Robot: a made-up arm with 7 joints. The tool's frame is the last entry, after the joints. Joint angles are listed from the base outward.
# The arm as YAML. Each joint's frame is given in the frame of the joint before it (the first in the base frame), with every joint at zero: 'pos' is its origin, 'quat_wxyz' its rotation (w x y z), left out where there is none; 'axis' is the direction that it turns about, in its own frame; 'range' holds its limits. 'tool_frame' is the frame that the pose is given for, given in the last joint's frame.
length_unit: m
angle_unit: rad
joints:
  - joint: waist
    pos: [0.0, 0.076, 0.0]
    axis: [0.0, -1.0, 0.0]
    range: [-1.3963, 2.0]
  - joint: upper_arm
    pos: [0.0, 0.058, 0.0]
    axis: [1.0, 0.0, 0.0]
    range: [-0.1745, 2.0]
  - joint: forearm
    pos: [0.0, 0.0, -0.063]
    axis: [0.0, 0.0, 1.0]
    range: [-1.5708, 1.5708]
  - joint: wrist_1
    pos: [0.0, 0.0, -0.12]
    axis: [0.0, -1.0, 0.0]
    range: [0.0, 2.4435]
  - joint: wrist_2
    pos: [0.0, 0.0, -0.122]
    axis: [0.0, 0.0, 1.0]
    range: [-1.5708, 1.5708]
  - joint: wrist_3
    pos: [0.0, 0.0, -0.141]
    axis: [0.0, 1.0, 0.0]
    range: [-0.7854, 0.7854]
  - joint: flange
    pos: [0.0, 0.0, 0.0]
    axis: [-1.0, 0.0, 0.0]
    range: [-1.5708, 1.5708]
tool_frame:
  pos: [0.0, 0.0, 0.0]
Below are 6 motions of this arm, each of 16 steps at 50 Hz.
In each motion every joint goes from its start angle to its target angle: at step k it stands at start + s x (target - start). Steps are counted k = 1, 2, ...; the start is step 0. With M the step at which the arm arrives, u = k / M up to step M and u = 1 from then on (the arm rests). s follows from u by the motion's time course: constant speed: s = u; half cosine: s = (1 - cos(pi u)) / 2; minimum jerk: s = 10 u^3 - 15 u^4 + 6 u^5.
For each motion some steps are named. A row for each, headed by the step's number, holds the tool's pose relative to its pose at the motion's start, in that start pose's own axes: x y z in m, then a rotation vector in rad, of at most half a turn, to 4 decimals.
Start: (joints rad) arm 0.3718 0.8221 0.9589 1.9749 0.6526 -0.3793 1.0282
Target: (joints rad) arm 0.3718 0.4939 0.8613 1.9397 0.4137 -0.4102 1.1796
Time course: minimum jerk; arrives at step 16
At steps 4, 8, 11, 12, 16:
4: -0.0051 -0.0059 0.0041 -0.0005 0.0194 0.0151
8: -0.0229 -0.0306 0.0180 -0.0079 0.0885 0.0798
11: -0.0354 -0.0528 0.0268 -0.0200 0.1373 0.1391
12: -0.0381 -0.0584 0.0286 -0.0237 0.1479 0.1540
16: -0.0416 -0.0660 0.0307 -0.0292 0.1616 0.1748

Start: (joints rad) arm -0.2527 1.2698 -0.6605 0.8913 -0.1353 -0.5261 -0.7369
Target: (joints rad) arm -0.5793 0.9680 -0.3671 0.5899 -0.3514 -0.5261 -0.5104
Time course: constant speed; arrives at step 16
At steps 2, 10, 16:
2: -0.0035 -0.0105 0.0099 -0.0534 0.0261 -0.0025
10: -0.0153 -0.0508 0.0633 -0.2877 0.1512 -0.0032
16: -0.0200 -0.0767 0.1180 -0.4863 0.2638 0.0074

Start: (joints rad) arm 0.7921 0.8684 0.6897 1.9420 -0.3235 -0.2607 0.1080
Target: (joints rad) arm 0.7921 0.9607 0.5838 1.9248 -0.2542 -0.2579 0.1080
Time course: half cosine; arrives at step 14
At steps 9, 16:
9: 0.0070 -0.0111 -0.0095 -0.0678 -0.0557 0.0408
16: 0.0098 -0.0157 -0.0127 -0.0961 -0.0756 0.0563

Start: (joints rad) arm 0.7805 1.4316 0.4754 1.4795 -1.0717 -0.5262 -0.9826
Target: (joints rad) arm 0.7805 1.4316 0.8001 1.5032 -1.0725 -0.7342 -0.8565
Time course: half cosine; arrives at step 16
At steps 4, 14, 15, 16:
4: -0.0089 0.0083 -0.0025 0.0057 -0.0027 -0.0133
14: -0.0528 0.0615 -0.0105 0.0293 -0.0249 -0.0979
15: -0.0542 0.0636 -0.0105 0.0298 -0.0259 -0.1012
16: -0.0546 0.0643 -0.0106 0.0300 -0.0262 -0.1023

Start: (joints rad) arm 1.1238 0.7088 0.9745 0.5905 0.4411 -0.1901 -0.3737
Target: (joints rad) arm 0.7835 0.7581 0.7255 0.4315 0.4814 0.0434 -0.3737
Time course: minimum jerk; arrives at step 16
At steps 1, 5, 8, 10, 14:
1: -0.0001 0.0001 0.0000 -0.0001 0.0006 -0.0014
5: -0.0108 0.0127 -0.0002 -0.0034 0.0516 -0.1148
8: -0.0275 0.0393 -0.0006 0.0057 0.1439 -0.3206
10: -0.0368 0.0608 -0.0007 0.0236 0.2084 -0.4659
14: -0.0445 0.0881 -0.0007 0.0560 0.2816 -0.6334

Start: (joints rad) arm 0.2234 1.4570 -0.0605 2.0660 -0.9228 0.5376 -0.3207
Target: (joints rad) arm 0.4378 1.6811 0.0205 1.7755 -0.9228 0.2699 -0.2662
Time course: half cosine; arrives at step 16
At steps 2, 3, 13, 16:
2: -0.0036 -0.0010 -0.0020 0.0002 -0.0034 -0.0132
3: -0.0080 -0.0022 -0.0043 0.0002 -0.0073 -0.0292
13: -0.1005 -0.0014 -0.0425 -0.0275 -0.0297 -0.3089
16: -0.1109 0.0011 -0.0455 -0.0329 -0.0270 -0.3358

